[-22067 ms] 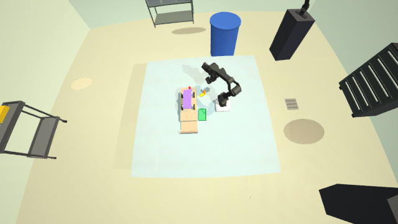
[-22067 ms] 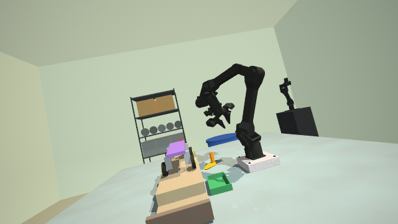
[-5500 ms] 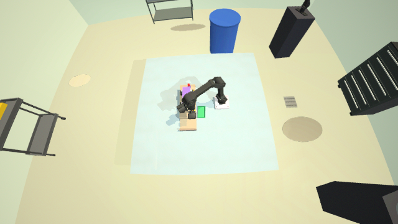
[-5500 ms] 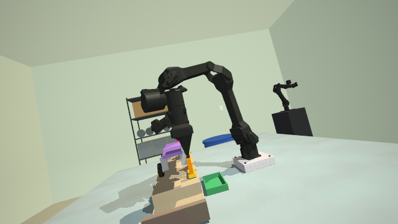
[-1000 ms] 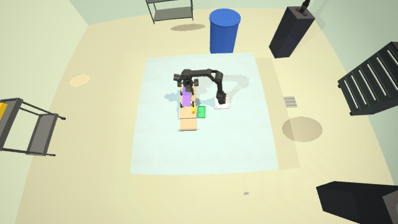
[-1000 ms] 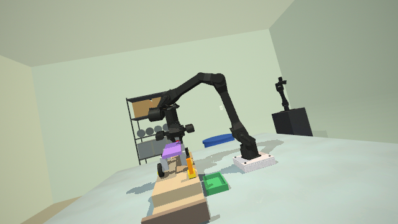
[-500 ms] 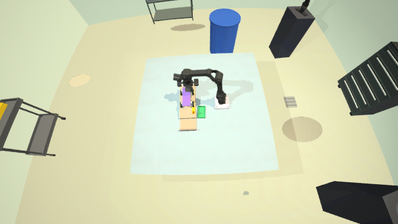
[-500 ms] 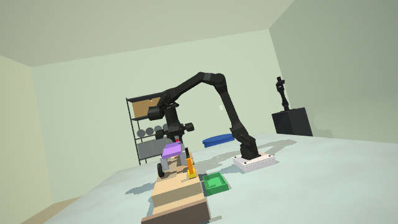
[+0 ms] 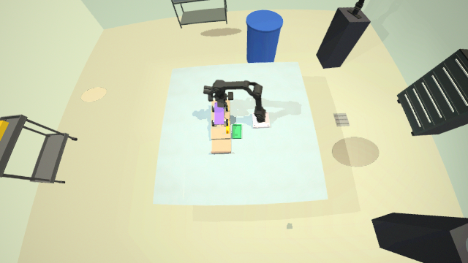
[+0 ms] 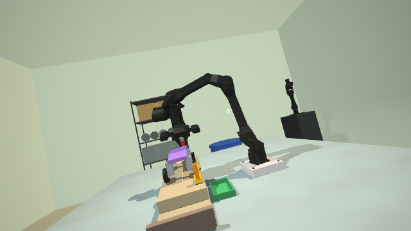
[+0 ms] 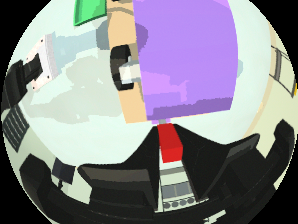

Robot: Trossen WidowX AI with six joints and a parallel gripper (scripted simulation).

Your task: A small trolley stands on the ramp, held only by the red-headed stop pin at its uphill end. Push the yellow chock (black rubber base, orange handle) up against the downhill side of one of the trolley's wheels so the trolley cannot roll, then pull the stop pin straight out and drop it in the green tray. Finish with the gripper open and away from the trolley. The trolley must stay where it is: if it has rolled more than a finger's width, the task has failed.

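The green tray lies 8 cm behind my gripper tip, 23 cm to the left of it and 16 cm below it. Round my gripper tip: red-headed stop pin (right at my gripper tip); tan ramp (4 cm ahead, 11 cm to the left, 10 cm below); trolley (3 cm ahead, 11 cm to the left, 4 cm below).
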